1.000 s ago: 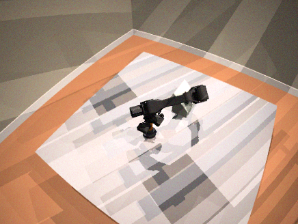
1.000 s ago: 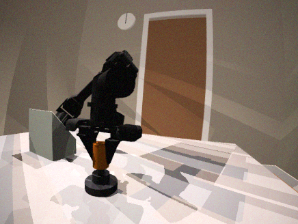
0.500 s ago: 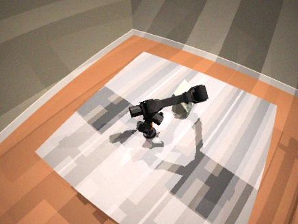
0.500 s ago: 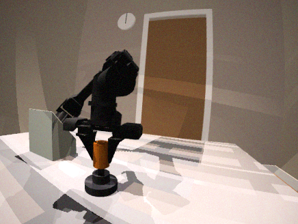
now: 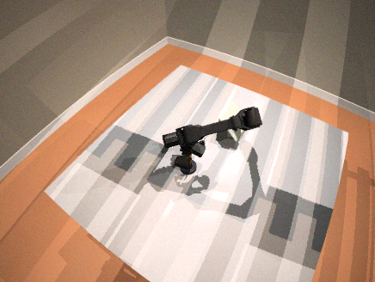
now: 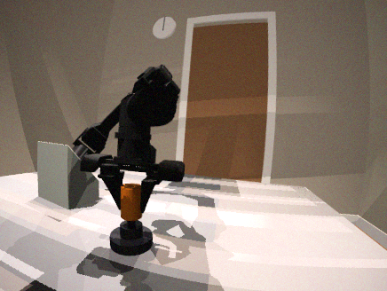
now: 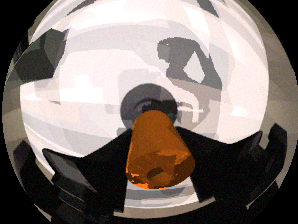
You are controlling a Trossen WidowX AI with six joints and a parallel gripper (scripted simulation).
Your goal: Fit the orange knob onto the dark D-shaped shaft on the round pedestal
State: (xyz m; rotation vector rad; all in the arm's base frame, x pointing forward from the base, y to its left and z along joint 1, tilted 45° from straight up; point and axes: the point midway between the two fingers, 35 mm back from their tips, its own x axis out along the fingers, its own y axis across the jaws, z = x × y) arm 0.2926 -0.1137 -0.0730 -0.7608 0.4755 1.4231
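The orange knob lies 2 cm above my gripper tip. Round my gripper tip: pedestal: 4 cm below.
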